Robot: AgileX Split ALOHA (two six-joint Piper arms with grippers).
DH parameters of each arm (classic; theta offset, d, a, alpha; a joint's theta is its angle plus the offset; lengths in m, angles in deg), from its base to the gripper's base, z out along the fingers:
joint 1: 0 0.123 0 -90
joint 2: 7.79 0 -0.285 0
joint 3: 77.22 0 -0.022 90
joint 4: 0 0.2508 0 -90
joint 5: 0 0 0.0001 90
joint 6: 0 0.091 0 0
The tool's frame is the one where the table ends.
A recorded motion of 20 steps. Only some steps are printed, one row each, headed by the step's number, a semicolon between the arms.
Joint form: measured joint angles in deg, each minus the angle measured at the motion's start. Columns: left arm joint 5, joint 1, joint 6, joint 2, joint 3, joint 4; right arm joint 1, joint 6, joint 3, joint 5, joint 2, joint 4.
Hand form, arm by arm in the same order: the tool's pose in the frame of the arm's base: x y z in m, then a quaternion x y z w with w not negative. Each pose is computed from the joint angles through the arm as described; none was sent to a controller.
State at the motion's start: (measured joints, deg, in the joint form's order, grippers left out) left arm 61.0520 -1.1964 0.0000 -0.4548 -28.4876 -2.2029; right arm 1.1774 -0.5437 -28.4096 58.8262 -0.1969 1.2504
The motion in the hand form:
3: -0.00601 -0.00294 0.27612 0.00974 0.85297 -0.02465 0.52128; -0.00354 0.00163 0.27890 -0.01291 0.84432 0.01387 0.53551
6: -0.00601 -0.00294 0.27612 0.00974 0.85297 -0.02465 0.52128; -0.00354 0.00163 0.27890 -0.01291 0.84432 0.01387 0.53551
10: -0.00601 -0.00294 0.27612 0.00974 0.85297 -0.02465 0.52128; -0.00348 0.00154 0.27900 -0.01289 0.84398 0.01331 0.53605
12: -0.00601 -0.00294 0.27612 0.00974 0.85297 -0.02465 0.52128; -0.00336 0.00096 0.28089 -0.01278 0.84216 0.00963 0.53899
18: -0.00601 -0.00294 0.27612 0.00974 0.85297 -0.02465 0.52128; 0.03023 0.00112 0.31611 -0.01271 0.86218 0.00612 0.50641
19: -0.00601 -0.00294 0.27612 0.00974 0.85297 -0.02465 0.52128; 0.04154 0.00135 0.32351 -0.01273 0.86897 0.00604 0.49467
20: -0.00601 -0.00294 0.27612 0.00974 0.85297 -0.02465 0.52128; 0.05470 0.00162 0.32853 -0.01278 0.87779 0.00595 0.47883
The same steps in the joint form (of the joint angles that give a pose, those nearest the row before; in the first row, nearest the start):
3: 0.00 0.00 0.00 0.00 0.00 0.00; 0.00 0.00 0.00 0.00 0.00 0.00
6: 0.00 0.00 0.00 0.00 0.00 0.00; 0.00 0.00 0.00 0.00 0.00 0.00
10: 0.00 0.00 0.00 0.00 0.00 0.00; 0.00 0.00 0.00 -0.07 0.00 -0.06
12: 0.00 0.00 0.00 0.00 0.00 0.00; 0.00 0.00 -0.30 -0.36 0.20 -0.49
18: 0.00 0.00 0.00 0.00 0.00 0.00; 0.00 0.00 -7.09 -3.38 14.39 -0.87
19: 0.00 0.00 0.00 0.00 0.00 0.00; 0.00 0.00 -8.84 -3.96 18.27 -0.87
20: 0.00 0.00 0.00 0.00 0.00 0.00; -0.01 -0.01 -10.31 -4.50 22.36 -0.86

